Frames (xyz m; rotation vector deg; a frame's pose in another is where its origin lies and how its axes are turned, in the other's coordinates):
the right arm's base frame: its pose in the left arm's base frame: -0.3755 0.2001 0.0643 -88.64 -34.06 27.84
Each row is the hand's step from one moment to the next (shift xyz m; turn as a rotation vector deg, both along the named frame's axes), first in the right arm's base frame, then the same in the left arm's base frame.
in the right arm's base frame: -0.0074 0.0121 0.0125 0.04 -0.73 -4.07
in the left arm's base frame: -0.0127 0.0047 -0.0132 2.54 -3.11 0.99
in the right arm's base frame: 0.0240 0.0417 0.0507 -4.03 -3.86 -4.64
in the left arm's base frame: -0.0102 0.0536 -0.0436 -0.48 -6.07 3.95
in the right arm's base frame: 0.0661 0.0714 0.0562 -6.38 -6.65 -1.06
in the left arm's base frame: 0.0211 0.0840 -0.0716 -4.78 -4.74 6.39
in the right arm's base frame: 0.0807 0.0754 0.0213 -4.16 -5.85 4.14
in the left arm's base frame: 0.0547 0.0662 -0.0726 -6.28 0.67 5.36
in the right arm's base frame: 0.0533 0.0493 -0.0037 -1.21 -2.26 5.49
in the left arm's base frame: 0.0473 0.0300 -0.0463 -4.58 3.52 1.84
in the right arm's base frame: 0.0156 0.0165 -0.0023 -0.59 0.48 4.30
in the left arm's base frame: 0.0148 0.0078 -0.0155 -3.13 2.94 -0.78
